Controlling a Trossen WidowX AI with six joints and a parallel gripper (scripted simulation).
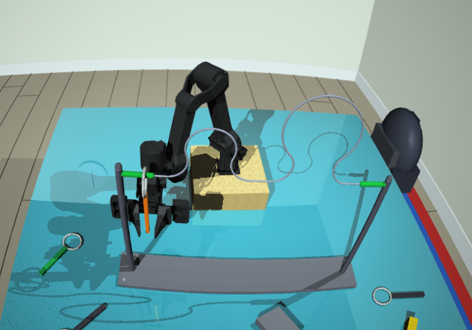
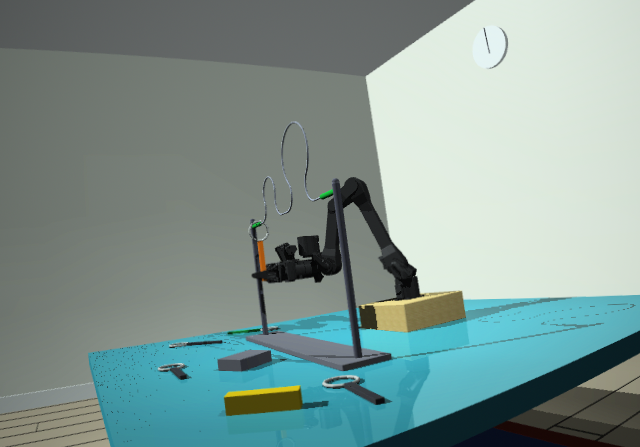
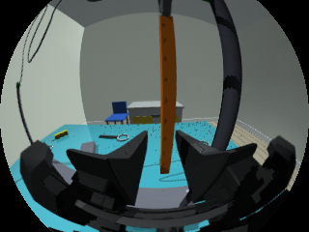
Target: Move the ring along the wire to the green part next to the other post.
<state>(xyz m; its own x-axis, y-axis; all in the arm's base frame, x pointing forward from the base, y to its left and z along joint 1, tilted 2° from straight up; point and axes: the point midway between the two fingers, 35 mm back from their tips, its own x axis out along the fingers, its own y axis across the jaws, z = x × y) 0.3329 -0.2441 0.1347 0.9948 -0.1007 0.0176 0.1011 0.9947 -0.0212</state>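
Right now my gripper tip is 30 mm past the ring with orange handle and 80 mm below it. Also, from my gripper tip: grey block: 170 mm ahead, 300 mm to the left, 180 mm below; yellow block: 290 mm ahead, 650 mm to the left, 180 mm below.
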